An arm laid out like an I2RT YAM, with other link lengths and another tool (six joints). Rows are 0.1 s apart.
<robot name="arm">
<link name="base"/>
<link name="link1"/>
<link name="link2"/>
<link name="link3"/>
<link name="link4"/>
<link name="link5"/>
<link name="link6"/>
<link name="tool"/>
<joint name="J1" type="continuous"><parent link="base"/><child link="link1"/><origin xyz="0 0 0.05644" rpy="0 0 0"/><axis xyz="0 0 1"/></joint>
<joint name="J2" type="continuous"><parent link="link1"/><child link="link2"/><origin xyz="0.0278 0.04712 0.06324" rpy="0 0 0"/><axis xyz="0 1 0"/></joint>
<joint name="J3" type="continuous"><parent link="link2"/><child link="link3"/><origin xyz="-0.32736 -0.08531 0" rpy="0 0 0"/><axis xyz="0 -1 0"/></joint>
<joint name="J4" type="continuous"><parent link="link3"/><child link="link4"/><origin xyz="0.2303 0.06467 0.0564" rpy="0 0 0"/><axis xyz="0 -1 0"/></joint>
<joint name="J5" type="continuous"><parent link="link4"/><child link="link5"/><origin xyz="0.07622 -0.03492 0.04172" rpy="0 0 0"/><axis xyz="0 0 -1"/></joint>
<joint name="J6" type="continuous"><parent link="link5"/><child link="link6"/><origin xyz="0.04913 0 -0.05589" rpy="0 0 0"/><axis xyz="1 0 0"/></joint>
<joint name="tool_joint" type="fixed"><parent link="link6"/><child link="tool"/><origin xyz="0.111 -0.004 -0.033" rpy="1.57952 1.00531 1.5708"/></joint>
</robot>
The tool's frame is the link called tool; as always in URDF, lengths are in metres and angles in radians. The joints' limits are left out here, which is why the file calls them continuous.
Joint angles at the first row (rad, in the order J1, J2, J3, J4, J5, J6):
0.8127, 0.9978, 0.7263, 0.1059, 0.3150, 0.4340
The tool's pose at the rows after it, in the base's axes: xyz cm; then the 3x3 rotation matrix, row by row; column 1 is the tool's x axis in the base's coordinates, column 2 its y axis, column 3 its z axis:
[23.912 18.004 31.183], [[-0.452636 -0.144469 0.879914], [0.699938 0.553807 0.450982], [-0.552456 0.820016 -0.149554]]
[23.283 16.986 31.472], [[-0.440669 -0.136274 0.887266], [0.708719 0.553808 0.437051], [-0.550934 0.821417 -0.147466]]
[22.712 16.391 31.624], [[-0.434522 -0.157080 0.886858], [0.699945 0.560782 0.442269], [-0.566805 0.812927 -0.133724]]
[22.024 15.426 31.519], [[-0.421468 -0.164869 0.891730], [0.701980 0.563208 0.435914], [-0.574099 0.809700 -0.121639]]
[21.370 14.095 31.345], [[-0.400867 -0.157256 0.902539], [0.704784 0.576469 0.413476], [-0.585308 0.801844 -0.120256]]
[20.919 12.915 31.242], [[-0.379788 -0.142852 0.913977], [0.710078 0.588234 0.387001], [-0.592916 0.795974 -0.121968]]
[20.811 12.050 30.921], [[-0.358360 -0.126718 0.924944], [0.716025 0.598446 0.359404], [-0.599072 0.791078 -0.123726]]
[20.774 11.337 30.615], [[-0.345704 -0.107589 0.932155], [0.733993 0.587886 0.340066], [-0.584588 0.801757 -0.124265]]
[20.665 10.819 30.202], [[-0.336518 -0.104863 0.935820], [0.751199 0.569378 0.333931], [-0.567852 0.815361 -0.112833]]
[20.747 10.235 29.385], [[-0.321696 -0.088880 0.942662], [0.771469 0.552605 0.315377], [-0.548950 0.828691 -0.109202]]
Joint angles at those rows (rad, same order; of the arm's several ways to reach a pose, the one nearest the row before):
0.8129, 0.9460, 0.7329, 0.0619, 0.3308, 0.4626
0.8123, 0.9051, 0.7363, 0.0191, 0.3461, 0.4663
0.8130, 0.8703, 0.7255, 0.0100, 0.3424, 0.4426
0.8128, 0.8235, 0.7056, -0.0044, 0.3506, 0.4313
0.8102, 0.7744, 0.6964, -0.0439, 0.3729, 0.4200
0.8063, 0.7374, 0.6953, -0.0830, 0.3977, 0.4144
0.7985, 0.7167, 0.6851, -0.0966, 0.4195, 0.4103
0.7716, 0.6986, 0.6729, -0.1027, 0.4136, 0.4278
0.7422, 0.6742, 0.6443, -0.0848, 0.3921, 0.4415
0.7090, 0.6568, 0.6061, -0.0593, 0.3792, 0.4616

